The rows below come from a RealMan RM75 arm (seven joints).
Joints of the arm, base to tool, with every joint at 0 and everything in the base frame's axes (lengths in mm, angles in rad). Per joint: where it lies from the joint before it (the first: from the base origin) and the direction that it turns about. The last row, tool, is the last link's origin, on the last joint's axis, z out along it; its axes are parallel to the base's.
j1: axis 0 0 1 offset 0 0 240.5
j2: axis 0 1 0 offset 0 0 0
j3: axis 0 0 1 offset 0 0 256
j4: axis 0 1 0 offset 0 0 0
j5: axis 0 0 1 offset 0 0 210
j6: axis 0 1 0 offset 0 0 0
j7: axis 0 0 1 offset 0 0 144
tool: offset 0 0 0
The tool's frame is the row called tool.
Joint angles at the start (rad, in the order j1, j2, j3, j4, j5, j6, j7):
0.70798, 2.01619, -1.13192, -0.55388, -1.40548, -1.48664, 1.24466
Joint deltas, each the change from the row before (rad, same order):
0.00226, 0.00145, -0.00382, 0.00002, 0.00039, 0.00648, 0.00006
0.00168, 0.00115, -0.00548, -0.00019, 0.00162, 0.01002, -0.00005
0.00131, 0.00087, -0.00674, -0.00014, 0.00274, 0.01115, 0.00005
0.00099, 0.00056, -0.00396, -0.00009, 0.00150, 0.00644, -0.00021
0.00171, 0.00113, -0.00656, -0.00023, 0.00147, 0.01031, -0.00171
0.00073, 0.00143, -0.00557, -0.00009, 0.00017, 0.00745, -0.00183
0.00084, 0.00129, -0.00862, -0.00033, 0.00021, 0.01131, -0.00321
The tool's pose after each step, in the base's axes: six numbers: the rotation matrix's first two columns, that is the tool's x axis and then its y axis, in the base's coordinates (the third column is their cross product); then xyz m. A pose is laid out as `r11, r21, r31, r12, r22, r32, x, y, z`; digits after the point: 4 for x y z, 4 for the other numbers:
0.7362, -0.0506, -0.6749, -0.1775, -0.9767, -0.1204, 0.1531, 0.3746, -0.0102
0.7391, -0.0509, -0.6717, -0.1797, -0.9759, -0.1238, 0.1525, 0.3755, -0.0114
0.7421, -0.0516, -0.6683, -0.1827, -0.9749, -0.1275, 0.1522, 0.3765, -0.0128
0.7439, -0.0517, -0.6662, -0.1839, -0.9743, -0.1298, 0.1519, 0.3770, -0.0135
0.7477, -0.0504, -0.6621, -0.1843, -0.9737, -0.1340, 0.1513, 0.3778, -0.0150
0.7511, -0.0498, -0.6583, -0.1840, -0.9734, -0.1363, 0.1511, 0.3781, -0.0165
0.7568, -0.0481, -0.6518, -0.1831, -0.9730, -0.1408, 0.1510, 0.3786, -0.0185

